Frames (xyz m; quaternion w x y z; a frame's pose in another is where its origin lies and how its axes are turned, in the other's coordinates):
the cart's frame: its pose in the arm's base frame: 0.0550 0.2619 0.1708 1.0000 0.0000 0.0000 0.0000
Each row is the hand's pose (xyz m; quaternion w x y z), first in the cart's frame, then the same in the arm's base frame.
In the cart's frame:
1: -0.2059 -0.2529 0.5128 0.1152 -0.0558 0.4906 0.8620
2: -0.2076 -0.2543 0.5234 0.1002 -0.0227 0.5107 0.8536
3: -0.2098 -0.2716 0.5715 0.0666 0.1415 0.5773 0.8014
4: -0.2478 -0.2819 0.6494 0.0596 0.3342 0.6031 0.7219
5: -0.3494 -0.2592 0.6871 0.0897 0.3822 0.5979 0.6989
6: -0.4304 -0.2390 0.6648 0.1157 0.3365 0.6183 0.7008
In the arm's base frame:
1: -0.1509 0.0090 0.6836 0.1152 -0.0558 0.4906 0.8619
2: -0.1526 0.0076 0.6942 0.1002 -0.0227 0.5107 0.8536
3: -0.1548 -0.0097 0.7423 0.0666 0.1415 0.5773 0.8014
4: -0.1928 -0.0200 0.8202 0.0596 0.3342 0.6031 0.7219
5: -0.2944 0.0027 0.8579 0.0897 0.3822 0.5979 0.6989
6: -0.3754 0.0229 0.8356 0.1157 0.3365 0.6183 0.7008

